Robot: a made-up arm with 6 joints. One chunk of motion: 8 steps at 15 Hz.
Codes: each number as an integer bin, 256 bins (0 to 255) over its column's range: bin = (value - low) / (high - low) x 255, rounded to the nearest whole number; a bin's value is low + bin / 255 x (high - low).
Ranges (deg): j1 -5..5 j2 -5..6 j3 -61..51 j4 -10..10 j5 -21..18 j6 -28..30
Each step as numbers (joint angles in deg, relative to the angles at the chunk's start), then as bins.
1 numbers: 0.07 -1.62 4.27 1.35 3.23 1.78
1 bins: 129 78 149 145 158 131
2 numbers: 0.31 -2.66 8.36 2.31 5.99 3.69
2 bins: 135 54 158 157 176 139
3 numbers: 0.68 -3.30 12.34 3.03 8.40 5.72
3 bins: 145 39 167 166 192 148
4 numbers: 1.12 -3.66 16.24 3.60 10.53 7.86
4 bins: 156 31 176 173 206 158
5 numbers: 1.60 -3.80 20.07 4.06 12.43 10.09
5 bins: 168 28 185 179 219 167
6 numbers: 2.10 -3.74 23.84 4.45 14.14 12.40
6 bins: 181 29 193 184 230 178
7 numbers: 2.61 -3.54 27.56 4.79 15.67 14.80
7 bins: 194 34 202 189 240 188
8 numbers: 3.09 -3.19 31.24 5.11 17.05 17.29
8 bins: 206 42 210 193 249 199
